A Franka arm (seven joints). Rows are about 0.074 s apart.
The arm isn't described. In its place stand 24 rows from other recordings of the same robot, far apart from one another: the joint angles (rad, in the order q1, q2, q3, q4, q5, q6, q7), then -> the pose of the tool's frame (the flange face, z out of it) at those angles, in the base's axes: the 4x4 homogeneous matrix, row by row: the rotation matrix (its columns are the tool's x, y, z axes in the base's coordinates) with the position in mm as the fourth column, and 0 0 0 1 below.
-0.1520, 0.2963, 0.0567, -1.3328, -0.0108, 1.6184, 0.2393 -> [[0.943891 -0.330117 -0.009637 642.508], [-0.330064 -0.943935 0.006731 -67.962], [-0.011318 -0.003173 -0.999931 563.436], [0 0 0 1]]
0.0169, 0.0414, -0.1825, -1.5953, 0.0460, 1.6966, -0.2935 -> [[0.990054 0.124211 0.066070 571.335], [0.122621 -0.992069 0.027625 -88.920], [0.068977 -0.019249 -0.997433 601.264], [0 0 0 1]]
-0.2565, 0.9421, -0.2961, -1.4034, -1.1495, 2.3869, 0.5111 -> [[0.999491 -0.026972 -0.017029 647.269], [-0.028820 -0.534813 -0.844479 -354.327], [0.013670 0.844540 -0.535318 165.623], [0 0 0 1]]
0.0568, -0.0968, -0.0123, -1.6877, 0.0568, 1.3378, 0.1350 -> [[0.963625 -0.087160 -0.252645 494.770], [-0.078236 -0.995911 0.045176 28.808], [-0.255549 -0.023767 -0.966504 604.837], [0 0 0 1]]
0.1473, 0.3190, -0.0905, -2.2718, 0.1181, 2.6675, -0.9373 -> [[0.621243 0.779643 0.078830 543.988], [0.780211 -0.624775 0.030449 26.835], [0.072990 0.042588 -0.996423 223.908], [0 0 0 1]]
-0.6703, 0.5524, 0.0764, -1.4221, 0.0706, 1.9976, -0.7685 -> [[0.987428 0.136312 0.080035 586.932], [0.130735 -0.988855 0.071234 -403.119], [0.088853 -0.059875 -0.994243 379.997], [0 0 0 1]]
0.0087, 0.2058, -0.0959, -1.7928, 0.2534, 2.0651, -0.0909 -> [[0.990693 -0.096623 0.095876 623.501], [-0.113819 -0.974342 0.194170 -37.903], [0.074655 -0.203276 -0.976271 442.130], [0 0 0 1]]
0.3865, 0.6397, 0.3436, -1.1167, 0.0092, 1.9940, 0.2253 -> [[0.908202 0.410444 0.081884 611.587], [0.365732 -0.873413 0.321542 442.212], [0.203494 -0.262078 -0.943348 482.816], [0 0 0 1]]
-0.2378, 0.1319, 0.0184, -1.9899, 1.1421, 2.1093, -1.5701 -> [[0.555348 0.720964 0.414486 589.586], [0.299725 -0.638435 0.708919 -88.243], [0.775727 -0.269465 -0.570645 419.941], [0 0 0 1]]
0.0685, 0.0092, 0.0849, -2.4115, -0.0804, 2.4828, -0.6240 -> [[0.667235 0.741530 0.070225 489.434], [0.744617 -0.666404 -0.038105 76.020], [0.018543 0.077716 -0.996803 312.890], [0 0 0 1]]
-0.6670, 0.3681, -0.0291, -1.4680, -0.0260, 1.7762, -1.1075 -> [[0.911439 0.405642 -0.068800 510.025], [0.407248 -0.913257 0.010560 -425.650], [-0.058549 -0.037644 -0.997575 465.136], [0 0 0 1]]
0.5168, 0.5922, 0.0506, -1.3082, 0.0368, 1.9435, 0.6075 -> [[0.998081 -0.061782 0.004104 616.426], [-0.061915 -0.995168 0.076208 386.126], [-0.000624 -0.076316 -0.997083 400.319], [0 0 0 1]]
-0.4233, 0.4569, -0.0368, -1.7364, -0.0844, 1.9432, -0.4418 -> [[0.964936 0.020071 -0.261715 564.973], [0.027171 -0.999354 0.023540 -284.317], [-0.261074 -0.029826 -0.964858 298.326], [0 0 0 1]]
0.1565, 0.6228, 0.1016, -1.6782, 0.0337, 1.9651, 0.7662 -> [[0.808793 -0.481086 -0.338246 620.231], [-0.509035 -0.860717 0.007021 160.429], [-0.294512 0.166500 -0.941032 218.775], [0 0 0 1]]
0.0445, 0.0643, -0.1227, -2.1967, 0.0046, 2.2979, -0.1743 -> [[0.994965 0.093170 0.036921 541.520], [0.093501 -0.995592 -0.007320 -41.995], [0.036076 0.010735 -0.999291 358.752], [0 0 0 1]]
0.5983, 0.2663, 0.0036, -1.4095, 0.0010, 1.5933, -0.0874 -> [[0.768955 0.635565 -0.069029 521.170], [0.634032 -0.771994 -0.045047 357.794], [-0.081921 -0.009127 -0.996597 544.062], [0 0 0 1]]
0.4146, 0.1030, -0.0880, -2.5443, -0.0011, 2.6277, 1.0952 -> [[0.719813 -0.694003 -0.015109 431.430], [-0.694168 -0.719652 -0.015237 145.420], [-0.000298 0.021456 -0.999770 231.425], [0 0 0 1]]
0.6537, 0.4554, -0.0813, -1.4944, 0.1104, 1.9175, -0.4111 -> [[0.579922 0.812350 -0.061472 566.943], [0.814669 -0.578472 0.041050 384.432], [-0.002213 -0.073884 -0.997264 406.260], [0 0 0 1]]
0.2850, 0.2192, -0.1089, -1.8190, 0.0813, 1.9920, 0.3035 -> [[0.985684 -0.160430 -0.051863 601.201], [-0.158351 -0.986489 0.041997 115.621], [-0.057899 -0.033183 -0.997771 413.992], [0 0 0 1]]
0.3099, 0.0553, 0.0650, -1.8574, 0.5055, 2.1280, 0.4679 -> [[0.952868 -0.292536 0.080412 550.676], [-0.294513 -0.828280 0.476670 238.983], [-0.072840 -0.477886 -0.875397 512.568], [0 0 0 1]]
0.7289, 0.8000, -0.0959, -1.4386, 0.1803, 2.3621, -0.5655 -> [[0.438209 0.896242 0.068729 584.905], [0.887159 -0.443536 0.127373 449.479], [0.144641 0.005158 -0.989471 227.566], [0 0 0 1]]
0.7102, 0.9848, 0.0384, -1.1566, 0.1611, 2.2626, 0.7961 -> [[0.986704 -0.162263 -0.009259 572.837], [-0.157168 -0.967131 0.199889 525.248], [-0.041390 -0.195776 -0.979775 206.212], [0 0 0 1]]
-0.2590, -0.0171, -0.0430, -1.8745, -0.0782, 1.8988, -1.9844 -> [[-0.134073 0.990799 0.018503 534.032], [0.987388 0.135152 -0.082458 -172.474], [-0.084200 0.007214 -0.996423 517.879], [0 0 0 1]]
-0.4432, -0.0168, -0.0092, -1.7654, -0.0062, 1.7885, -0.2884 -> [[0.986171 -0.162349 0.033300 505.141], [-0.161650 -0.986586 -0.022744 -246.135], [0.036546 0.017046 -0.999187 560.220], [0 0 0 1]]
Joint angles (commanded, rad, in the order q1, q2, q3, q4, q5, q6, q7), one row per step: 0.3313, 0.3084, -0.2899, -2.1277, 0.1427, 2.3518, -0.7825; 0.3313, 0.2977, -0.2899, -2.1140, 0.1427, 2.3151, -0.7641; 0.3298, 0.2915, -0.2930, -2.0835, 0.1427, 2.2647, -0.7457; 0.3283, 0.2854, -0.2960, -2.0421, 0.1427, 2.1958, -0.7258; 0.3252, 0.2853, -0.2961, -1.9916, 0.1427, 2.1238, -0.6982; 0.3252, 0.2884, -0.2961, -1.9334, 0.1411, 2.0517, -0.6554; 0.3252, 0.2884, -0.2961, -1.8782, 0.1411, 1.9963, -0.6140; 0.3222, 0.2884, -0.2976, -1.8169, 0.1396, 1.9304, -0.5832; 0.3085, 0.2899, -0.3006, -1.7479, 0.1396, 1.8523, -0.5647; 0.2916, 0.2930, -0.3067, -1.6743, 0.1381, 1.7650, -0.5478; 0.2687, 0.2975, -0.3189, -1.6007, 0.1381, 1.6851, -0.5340; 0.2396, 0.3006, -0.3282, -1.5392, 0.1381, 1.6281, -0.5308; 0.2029, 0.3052, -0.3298, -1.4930, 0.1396, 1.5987, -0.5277; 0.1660, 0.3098, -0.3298, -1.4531, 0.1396, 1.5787, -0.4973; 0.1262, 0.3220, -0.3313, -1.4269, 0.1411, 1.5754, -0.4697; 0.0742, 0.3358, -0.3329, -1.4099, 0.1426, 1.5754, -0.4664; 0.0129, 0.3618, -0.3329, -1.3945, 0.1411, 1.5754, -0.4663; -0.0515, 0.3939, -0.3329, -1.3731, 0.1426, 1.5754, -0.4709
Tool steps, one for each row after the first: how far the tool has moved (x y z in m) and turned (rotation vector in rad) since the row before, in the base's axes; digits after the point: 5 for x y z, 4 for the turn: 0.00121, 0.00119, 0.00831, 0.0048, 0.0132, -0.0168; 0.00489, -0.00057, 0.01182, 0.0037, 0.0142, -0.0195; 0.00573, 0.00008, 0.01515, 0.0046, 0.0220, -0.0194; 0.00714, 0.00110, 0.01573, 0.0024, 0.0224, -0.0246; 0.00827, 0.00319, 0.01770, -0.0027, 0.0185, -0.0344; 0.00831, 0.00298, 0.01988, -0.0019, 0.0020, -0.0345; 0.00755, 0.00051, 0.02234, -0.0019, 0.0059, -0.0266; 0.00681, -0.00648, 0.02459, 0.0005, 0.0112, -0.0259; 0.00497, -0.01024, 0.02568, -0.0022, 0.0171, -0.0289; 0.00390, -0.01742, 0.02597, -0.0034, 0.0104, -0.0383; 0.00236, -0.02040, 0.02286, -0.0021, -0.0019, -0.0332; 0.00211, -0.02162, 0.01646, -0.0012, -0.0122, -0.0360; 0.00116, -0.02145, 0.01414, -0.0079, -0.0131, -0.0621; 0.00148, -0.02462, 0.00442, -0.0087, -0.0089, -0.0659; -0.00130, -0.03281, -0.00060, -0.0045, -0.0029, -0.0552; -0.00246, -0.03815, -0.00911, -0.0067, 0.0117, -0.0594; -0.00378, -0.03984, -0.01039, -0.0042, 0.0111, -0.0575
